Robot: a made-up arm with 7 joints. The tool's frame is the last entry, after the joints.
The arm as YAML. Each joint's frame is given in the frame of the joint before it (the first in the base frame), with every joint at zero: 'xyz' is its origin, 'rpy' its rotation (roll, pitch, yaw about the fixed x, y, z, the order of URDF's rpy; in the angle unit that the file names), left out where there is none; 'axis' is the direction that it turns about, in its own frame. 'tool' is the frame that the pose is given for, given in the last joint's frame.
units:
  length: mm
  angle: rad
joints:
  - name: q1
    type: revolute
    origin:
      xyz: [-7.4, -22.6, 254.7]
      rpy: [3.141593, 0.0, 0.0]
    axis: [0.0, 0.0, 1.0]
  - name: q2
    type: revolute
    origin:
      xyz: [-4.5, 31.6, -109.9]
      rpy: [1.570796, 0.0, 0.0]
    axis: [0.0, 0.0, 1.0]
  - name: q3
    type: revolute
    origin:
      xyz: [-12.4, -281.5, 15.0]
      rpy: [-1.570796, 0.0, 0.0]
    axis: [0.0, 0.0, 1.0]
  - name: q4
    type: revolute
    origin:
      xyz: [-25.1, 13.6, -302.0]
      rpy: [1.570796, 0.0, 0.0]
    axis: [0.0, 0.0, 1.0]
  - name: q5
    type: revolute
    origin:
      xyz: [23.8, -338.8, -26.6]
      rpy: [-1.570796, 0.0, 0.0]
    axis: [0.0, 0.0, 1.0]
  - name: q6
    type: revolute
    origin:
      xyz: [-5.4, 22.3, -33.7]
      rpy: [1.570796, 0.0, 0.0]
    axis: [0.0, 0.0, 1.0]
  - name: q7
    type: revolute
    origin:
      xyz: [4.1, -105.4, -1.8]
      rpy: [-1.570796, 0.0, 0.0]
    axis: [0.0, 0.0, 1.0]
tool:
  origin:
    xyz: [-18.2, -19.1, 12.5]
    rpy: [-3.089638, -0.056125, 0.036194]
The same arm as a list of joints. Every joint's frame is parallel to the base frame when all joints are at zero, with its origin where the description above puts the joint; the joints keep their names.
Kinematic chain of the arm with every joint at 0, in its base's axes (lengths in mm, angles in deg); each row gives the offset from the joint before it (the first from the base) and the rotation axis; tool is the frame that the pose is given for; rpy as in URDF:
q1: xyz -7.4 -22.6 254.7 axis -z
q2: xyz -4.5 -31.6 109.9 axis +y
q3: xyz -12.4 15 281.5 axis -z
q4: xyz -25.1 -13.6 302 axis +y
q5: xyz 23.8 -26.6 338.8 axis -z
q6: xyz -5.4 -22.3 33.7 axis +y
q7: xyz 4.1 -1.8 105.4 axis -z
tool: xyz -18.2 19.1 -12.5 rpy 2.98 3.22 -2.07

